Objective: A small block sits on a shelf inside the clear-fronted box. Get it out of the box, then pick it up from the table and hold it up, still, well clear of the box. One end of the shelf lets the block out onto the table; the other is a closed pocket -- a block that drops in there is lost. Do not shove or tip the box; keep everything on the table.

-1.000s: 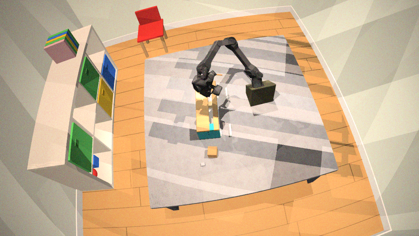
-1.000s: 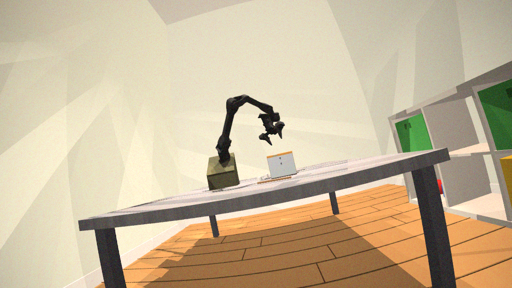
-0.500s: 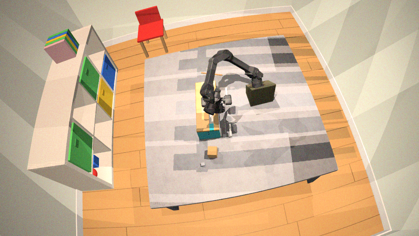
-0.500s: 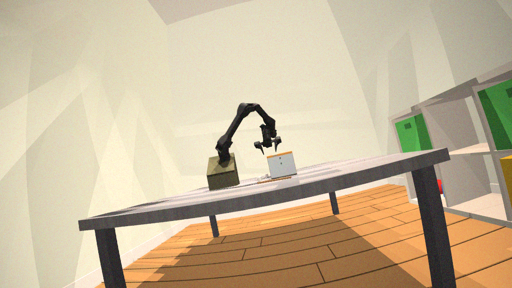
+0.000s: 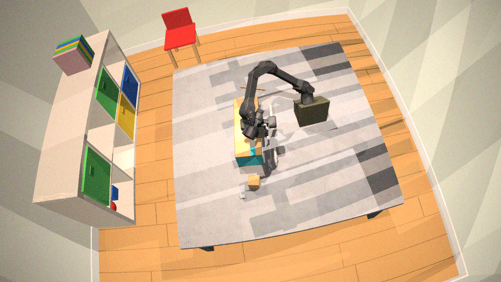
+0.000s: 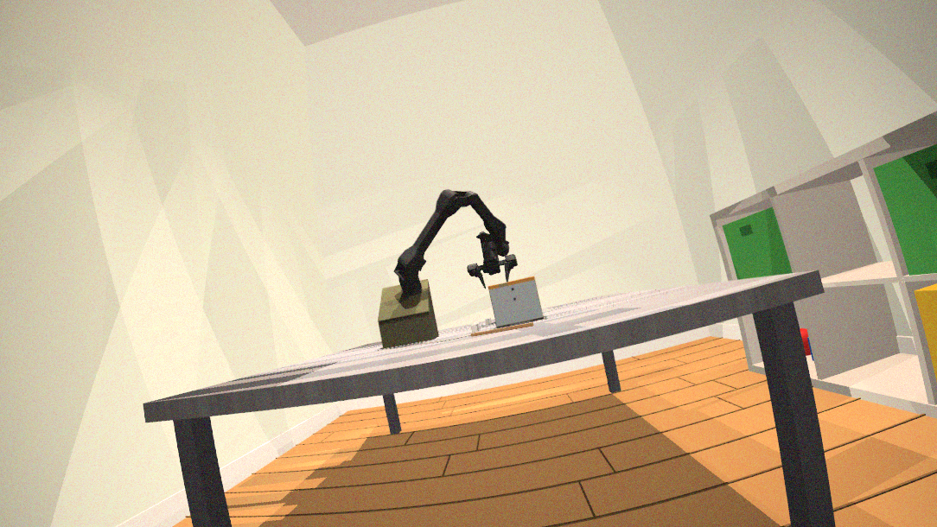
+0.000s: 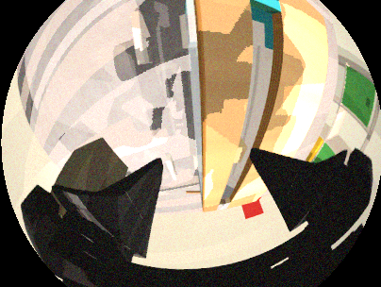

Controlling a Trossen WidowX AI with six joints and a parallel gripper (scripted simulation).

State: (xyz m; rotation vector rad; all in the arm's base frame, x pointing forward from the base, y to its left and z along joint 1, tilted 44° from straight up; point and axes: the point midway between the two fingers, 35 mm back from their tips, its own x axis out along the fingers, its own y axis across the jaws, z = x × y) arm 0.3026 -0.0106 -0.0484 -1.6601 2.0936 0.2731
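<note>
Now: gripper tip 80 mm above the long tan box, 30 mm to the left of it and 20 mm short of it. Also, from my gripper tip: thin orange stick 370 mm to the right, 130 mm below, 70 mm behind; then tan block 50 mm to the right, 50 mm below, 30 mm ahead; then brown cube 250 mm to the left, 130 mm ahead, 110 mm below.
</note>
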